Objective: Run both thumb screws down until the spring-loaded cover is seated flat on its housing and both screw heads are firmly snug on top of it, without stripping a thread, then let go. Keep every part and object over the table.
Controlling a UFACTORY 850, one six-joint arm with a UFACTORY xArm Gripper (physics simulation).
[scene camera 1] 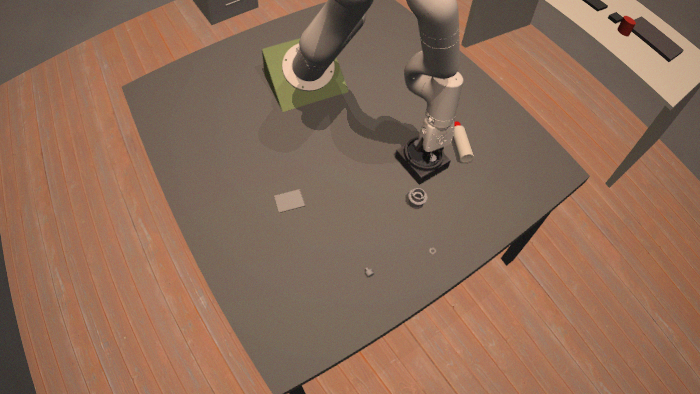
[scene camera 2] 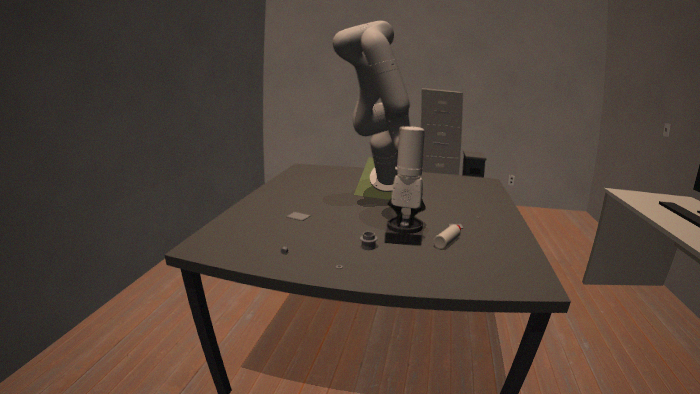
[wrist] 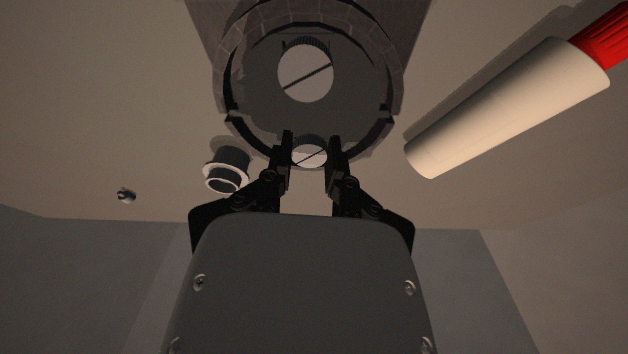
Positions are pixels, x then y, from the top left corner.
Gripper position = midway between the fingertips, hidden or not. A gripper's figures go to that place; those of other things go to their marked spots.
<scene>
My gripper (wrist: 309,146): 0.15 m from the lens. A white tube with red cap (wrist: 556,74): 0.20 m from the lens.
</scene>
